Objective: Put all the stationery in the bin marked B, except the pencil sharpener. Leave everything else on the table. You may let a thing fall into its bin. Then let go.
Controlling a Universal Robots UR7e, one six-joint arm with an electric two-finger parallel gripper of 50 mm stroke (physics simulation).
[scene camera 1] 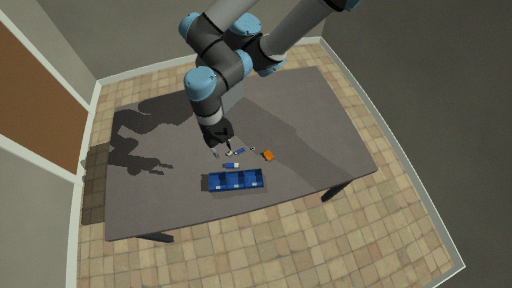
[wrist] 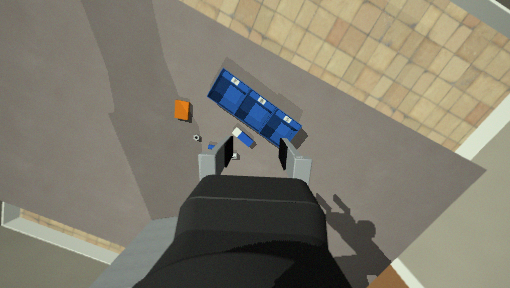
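Observation:
A blue three-compartment bin block stands on the table; its labels are too small to read. A blue and white eraser-like block lies beside it. A small whitish piece, apparently the pencil sharpener, is partly hidden by a finger in the wrist view. A small blue cylinder lies beside it, also partly covered there. My gripper is open and empty, above the table near these small things.
An orange block and a small metal nut-like ring lie on the table, off to one side of the blue cylinder. The arm's shadow falls on the table.

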